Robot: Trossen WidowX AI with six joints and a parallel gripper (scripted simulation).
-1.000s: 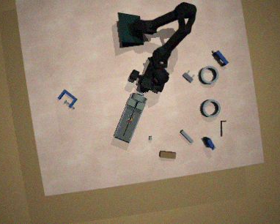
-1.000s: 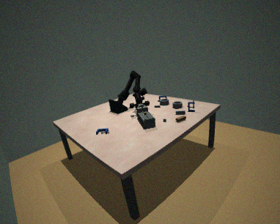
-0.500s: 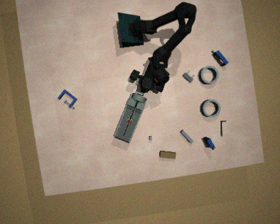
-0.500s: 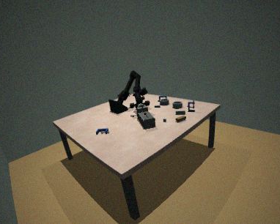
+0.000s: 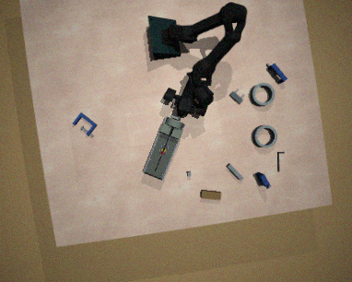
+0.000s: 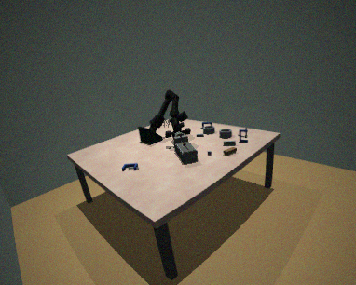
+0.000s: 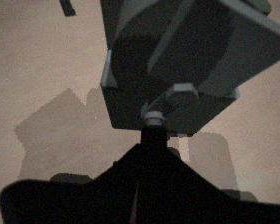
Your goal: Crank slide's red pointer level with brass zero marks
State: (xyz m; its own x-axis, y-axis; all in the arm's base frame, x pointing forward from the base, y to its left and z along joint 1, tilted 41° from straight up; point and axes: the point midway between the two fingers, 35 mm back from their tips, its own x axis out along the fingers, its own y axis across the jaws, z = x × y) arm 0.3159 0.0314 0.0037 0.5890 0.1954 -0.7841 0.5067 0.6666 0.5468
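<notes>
Right now my gripper tip is 1 cm past the dark handle, 1 cm to the right of it and 2 cm below it. From my gripper tip the other things lie so: small grey cube: 26 cm ahead, 1 cm to the left, 3 cm below; red pointer: 15 cm ahead, 9 cm to the right, 5 cm above; grey bar: 28 cm ahead, 22 cm to the left, 2 cm below.
</notes>
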